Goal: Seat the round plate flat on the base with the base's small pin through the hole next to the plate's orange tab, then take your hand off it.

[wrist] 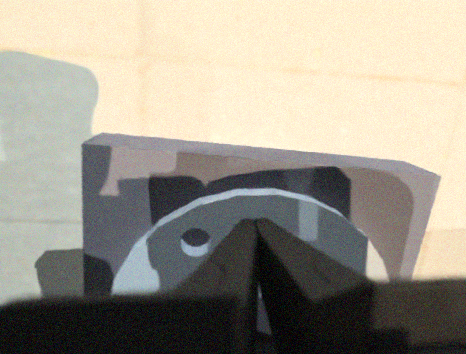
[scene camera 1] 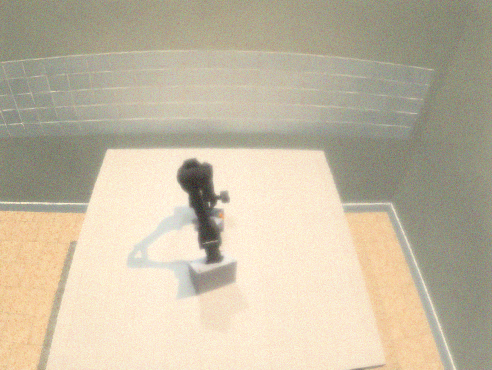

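Observation:
The round grey plate lies over the square grey-purple base in the wrist view, with base showing around its far edge. One plate hole shows a dark inside and a pale lower wall. No pin shows in it. In the scene view the orange tab is a small spot just right of the arm. The tab and small pin do not show in the wrist view. My gripper is shut and empty, its tips over the plate. Whether they touch it, and whether the plate sits fully flat, I cannot tell.
The arm's grey mounting block stands on the pale table, nearer the camera than the base. The arm hides much of the base in the scene view. Shadows fall across the plate and base.

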